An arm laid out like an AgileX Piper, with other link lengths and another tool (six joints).
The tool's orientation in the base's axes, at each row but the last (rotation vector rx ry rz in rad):
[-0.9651 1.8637 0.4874]
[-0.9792 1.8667 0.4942]
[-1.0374 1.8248 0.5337]
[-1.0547 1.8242 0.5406]
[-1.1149 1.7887 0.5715]
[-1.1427 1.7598 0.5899]
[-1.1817 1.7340 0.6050]
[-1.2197 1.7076 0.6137]
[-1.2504 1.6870 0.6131]
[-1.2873 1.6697 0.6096]
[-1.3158 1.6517 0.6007]
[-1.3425 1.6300 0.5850]
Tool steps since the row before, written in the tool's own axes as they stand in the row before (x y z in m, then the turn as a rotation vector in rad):
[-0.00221 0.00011 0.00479 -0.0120 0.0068 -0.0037]
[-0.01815 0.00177 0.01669 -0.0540 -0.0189 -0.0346]
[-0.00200 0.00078 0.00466 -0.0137 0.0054 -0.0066]
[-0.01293 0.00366 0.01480 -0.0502 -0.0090 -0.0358]
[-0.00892 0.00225 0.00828 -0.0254 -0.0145 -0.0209]
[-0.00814 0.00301 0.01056 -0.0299 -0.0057 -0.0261]
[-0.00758 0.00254 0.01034 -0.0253 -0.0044 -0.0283]
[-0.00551 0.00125 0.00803 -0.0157 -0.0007 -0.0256]
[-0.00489 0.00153 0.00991 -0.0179 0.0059 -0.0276]
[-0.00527 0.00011 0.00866 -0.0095 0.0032 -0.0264]
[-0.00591 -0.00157 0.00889 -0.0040 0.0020 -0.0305]
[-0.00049 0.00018 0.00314 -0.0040 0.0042 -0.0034]
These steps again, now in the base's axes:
[0.00315 0.00422 -0.00033 -0.0046 0.0066 0.0118]
[0.01219 0.02005 0.00778 0.0089 -0.0123 0.0651]
[0.00215 0.00464 -0.00046 -0.0051 0.0040 0.0148]
[0.00691 0.01830 0.00412 -0.0003 -0.0090 0.0617]
[0.00331 0.01130 0.00380 0.0072 -0.0115 0.0333]
[0.00311 0.01314 0.00212 -0.0022 -0.0095 0.0389]
[0.00284 0.01263 0.00177 -0.0048 -0.0128 0.0357]
[0.00247 0.00944 0.00110 -0.0080 -0.0136 0.0256]
[0.00262 0.01084 -0.00038 -0.0147 -0.0118 0.0276]
[0.00322 0.00960 0.00060 -0.0121 -0.0158 0.0201]
[0.00468 0.00964 0.00125 -0.0125 -0.0222 0.0174]
[0.00091 0.00285 -0.00108 -0.0052 0.0005 0.0043]

